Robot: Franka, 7 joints.
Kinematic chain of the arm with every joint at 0, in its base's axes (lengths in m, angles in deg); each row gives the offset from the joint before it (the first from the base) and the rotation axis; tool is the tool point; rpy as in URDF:
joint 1: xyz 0 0 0.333 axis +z
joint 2: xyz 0 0 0 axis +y
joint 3: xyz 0 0 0.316 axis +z
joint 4: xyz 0.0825 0 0 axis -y
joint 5: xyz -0.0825 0 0.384 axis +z
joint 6: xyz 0 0 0 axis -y
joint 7: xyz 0.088 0 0 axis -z
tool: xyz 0 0 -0.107 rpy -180 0 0
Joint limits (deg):
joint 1: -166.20..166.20
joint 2: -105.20..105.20
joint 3: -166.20..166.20
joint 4: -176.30..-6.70
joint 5: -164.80..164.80
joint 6: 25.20..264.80
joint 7: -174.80..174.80
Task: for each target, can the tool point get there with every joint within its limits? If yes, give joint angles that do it. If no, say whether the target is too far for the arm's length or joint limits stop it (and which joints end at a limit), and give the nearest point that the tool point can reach.
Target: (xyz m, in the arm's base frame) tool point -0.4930 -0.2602 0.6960
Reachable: yes | joints -24.17 -67.19 -81.73 -78.76 82.33 57.76 57.79
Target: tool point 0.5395 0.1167 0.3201
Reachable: yes | joints 62.29 53.82 -45.89 -106.19 -83.99 44.74 -18.17
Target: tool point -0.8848 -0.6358 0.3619
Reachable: no: too far | nearest point -0.6964 -0.5004 0.3557 | short by 0.232 m
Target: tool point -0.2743 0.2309 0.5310
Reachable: yes | joints 16.85 69.70 130.47 -155.52 5.69 149.65 -93.05
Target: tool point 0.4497 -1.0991 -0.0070
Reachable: no: too far | nearest point 0.3123 -0.7633 0.0969 | short by 0.377 m
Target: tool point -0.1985 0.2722 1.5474
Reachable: no: too far | nearest point -0.1351 0.1853 1.1597 | short by 0.402 m
